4 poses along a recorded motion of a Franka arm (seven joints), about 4.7 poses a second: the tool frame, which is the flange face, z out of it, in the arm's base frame.
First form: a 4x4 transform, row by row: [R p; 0 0 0 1], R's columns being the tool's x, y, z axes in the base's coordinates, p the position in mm. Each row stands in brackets.
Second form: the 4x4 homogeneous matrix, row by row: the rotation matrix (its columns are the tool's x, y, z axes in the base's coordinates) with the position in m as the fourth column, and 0 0 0 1 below. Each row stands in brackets. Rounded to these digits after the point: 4 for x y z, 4 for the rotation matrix.
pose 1, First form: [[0.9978, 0.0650, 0.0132, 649.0], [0.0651, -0.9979, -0.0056, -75.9], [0.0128, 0.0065, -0.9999, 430.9], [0, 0, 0, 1]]
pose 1, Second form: [[0.9978, 0.0650, 0.0132, 0.6490], [0.0651, -0.9979, -0.0056, -0.0759], [0.0128, 0.0065, -0.9999, 0.4309], [0, 0, 0, 1]]
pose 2, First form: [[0.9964, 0.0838, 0.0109, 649.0], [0.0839, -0.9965, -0.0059, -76.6], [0.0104, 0.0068, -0.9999, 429.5], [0, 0, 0, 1]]
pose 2, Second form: [[0.9964, 0.0838, 0.0109, 0.6490], [0.0839, -0.9965, -0.0059, -0.0766], [0.0104, 0.0068, -0.9999, 0.4295], [0, 0, 0, 1]]
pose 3, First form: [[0.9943, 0.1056, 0.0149, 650.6], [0.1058, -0.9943, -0.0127, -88.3], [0.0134, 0.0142, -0.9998, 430.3], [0, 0, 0, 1]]
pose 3, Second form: [[0.9943, 0.1056, 0.0149, 0.6506], [0.1058, -0.9943, -0.0127, -0.0883], [0.0134, 0.0142, -0.9998, 0.4303], [0, 0, 0, 1]]
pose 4, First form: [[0.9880, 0.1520, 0.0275, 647.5], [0.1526, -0.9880, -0.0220, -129.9], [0.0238, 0.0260, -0.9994, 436.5], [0, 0, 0, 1]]
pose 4, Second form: [[0.9880, 0.1520, 0.0275, 0.6475], [0.1526, -0.9880, -0.0220, -0.1299], [0.0238, 0.0260, -0.9994, 0.4365], [0, 0, 0, 1]]
